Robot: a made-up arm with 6 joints. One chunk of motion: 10 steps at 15 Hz.
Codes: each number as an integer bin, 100 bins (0 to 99) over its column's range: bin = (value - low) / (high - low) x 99, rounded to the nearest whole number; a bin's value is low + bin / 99 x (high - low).
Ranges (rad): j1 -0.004..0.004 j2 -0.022..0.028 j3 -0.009..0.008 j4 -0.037..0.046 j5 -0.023..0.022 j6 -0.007..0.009
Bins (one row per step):
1: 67 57 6 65 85 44
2: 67 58 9 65 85 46
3: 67 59 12 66 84 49
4: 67 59 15 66 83 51
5: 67 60 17 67 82 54
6: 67 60 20 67 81 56
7: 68 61 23 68 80 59
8: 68 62 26 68 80 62
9: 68 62 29 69 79 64
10: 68 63 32 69 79 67
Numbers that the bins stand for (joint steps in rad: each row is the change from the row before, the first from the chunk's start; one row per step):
1: 0.00141 0.00679 -0.00797 0.01749 0.01564 0.00011
2: 0.00141 0.00729 -0.00745 0.01749 0.01564 0.00043
3: 0.00141 0.00780 -0.00694 0.01833 0.01518 0.00092
4: 0.00141 0.00780 -0.00642 0.01833 0.01473 0.00124
5: 0.00141 0.00830 -0.00608 0.01917 0.01427 0.00173
6: 0.00141 0.00830 -0.00557 0.01917 0.01382 0.00205
7: 0.00149 0.00881 -0.00505 0.02001 0.01336 0.00254
8: 0.00149 0.00931 -0.00454 0.02001 0.01336 0.00302
9: 0.00149 0.00931 -0.00402 0.02085 0.01291 0.00334
10: 0.00149 0.00982 -0.00351 0.02085 0.01291 0.00383

